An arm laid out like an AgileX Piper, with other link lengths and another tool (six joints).
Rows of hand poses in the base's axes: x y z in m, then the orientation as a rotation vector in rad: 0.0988, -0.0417, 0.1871, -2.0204, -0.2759, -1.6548; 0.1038, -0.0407, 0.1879, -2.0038, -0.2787, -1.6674; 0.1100, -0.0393, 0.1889, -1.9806, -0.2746, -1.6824; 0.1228, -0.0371, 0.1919, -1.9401, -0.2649, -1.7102; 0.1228, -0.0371, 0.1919, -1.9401, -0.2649, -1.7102; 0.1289, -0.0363, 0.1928, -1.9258, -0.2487, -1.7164; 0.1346, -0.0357, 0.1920, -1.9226, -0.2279, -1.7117; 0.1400, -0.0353, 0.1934, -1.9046, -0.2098, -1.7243; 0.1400, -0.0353, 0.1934, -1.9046, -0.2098, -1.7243; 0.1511, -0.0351, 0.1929, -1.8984, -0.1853, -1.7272; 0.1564, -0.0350, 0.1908, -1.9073, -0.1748, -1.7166
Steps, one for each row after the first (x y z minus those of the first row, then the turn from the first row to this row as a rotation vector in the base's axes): 0.0050, 0.0010, 0.0008, 0.0056, -0.0145, 0.0027; 0.0112, 0.0024, 0.0018, 0.0182, -0.0317, 0.0037; 0.0240, 0.0046, 0.0048, 0.0407, -0.0625, 0.0030; 0.0240, 0.0046, 0.0048, 0.0407, -0.0625, 0.0030; 0.0301, 0.0054, 0.0057, 0.0564, -0.0688, -0.0019; 0.0358, 0.0060, 0.0049, 0.0708, -0.0632, -0.0086; 0.0412, 0.0064, 0.0063, 0.0875, -0.0745, -0.0164; 0.0412, 0.0064, 0.0063, 0.0875, -0.0745, -0.0164; 0.0523, 0.0066, 0.0058, 0.1029, -0.0740, -0.0278; 0.0576, 0.0067, 0.0037, 0.1060, -0.0619, -0.0317
